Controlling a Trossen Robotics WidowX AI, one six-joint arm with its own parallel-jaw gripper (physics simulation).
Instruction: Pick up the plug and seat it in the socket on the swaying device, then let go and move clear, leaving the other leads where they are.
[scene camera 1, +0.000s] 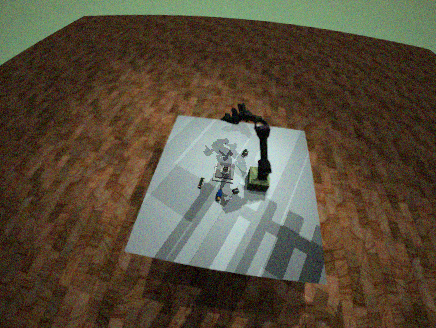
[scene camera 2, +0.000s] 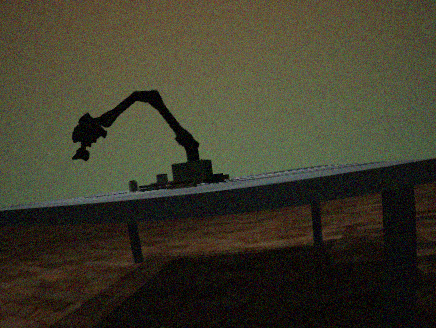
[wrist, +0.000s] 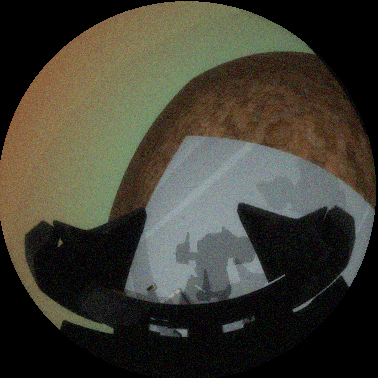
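The device is a pale, low square (scene camera 1: 218, 174) near the table's middle, with a small dark-edged socket block (scene camera 1: 225, 169) on top, partly shaded. Small pieces lie around it: a dark one (scene camera 1: 244, 153) behind right, a blue one with an orange end (scene camera 1: 219, 195) in front, a dark one (scene camera 1: 235, 191) front right, and a narrow dark and pale one (scene camera 1: 201, 183) at left. I cannot tell which is the plug. My gripper (scene camera 1: 234, 115) (scene camera 2: 91, 145) (wrist: 192, 210) is open and empty, high above the table's far side, beyond the device and the loose pieces.
The arm's green base (scene camera 1: 258, 185) stands right of the device on the pale table (scene camera 1: 165, 235). In scene camera 2, two small upright shapes (scene camera 2: 133, 186) (scene camera 2: 161, 178) stand left of the base (scene camera 2: 192, 171). Shadows of the arm fall across the device.
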